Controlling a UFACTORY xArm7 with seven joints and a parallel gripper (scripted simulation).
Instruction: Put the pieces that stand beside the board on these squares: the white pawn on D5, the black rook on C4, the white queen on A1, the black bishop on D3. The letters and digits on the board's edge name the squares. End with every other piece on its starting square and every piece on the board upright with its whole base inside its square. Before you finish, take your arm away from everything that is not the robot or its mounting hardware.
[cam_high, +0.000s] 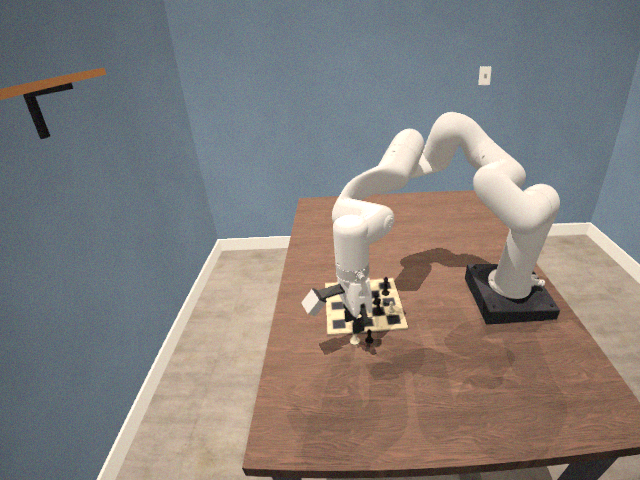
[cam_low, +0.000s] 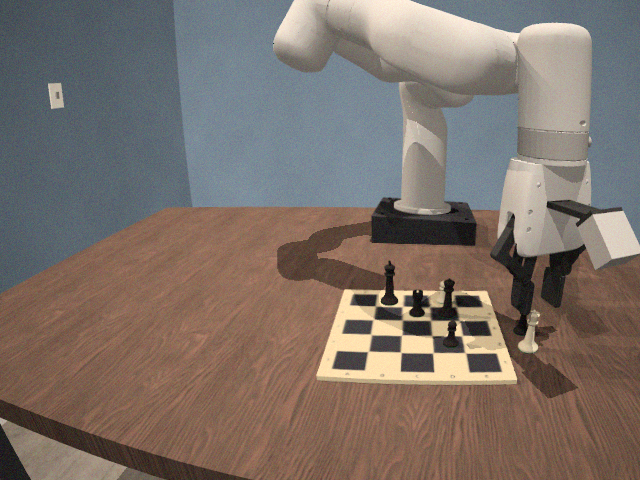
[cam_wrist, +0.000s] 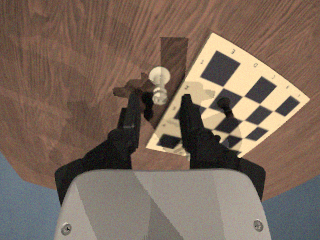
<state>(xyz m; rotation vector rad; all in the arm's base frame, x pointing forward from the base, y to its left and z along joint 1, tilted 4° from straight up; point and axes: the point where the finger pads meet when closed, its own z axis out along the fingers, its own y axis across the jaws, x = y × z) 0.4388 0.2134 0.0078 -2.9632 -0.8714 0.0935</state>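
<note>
The white queen lies 50 mm below my hand. Also, from my hand: black pawn: 20 mm ahead, 100 mm to the right, 60 mm below; white pawn: 90 mm behind, 120 mm to the right, 60 mm below; chessboard: 10 mm behind, 140 mm to the right, 70 mm below.
</note>
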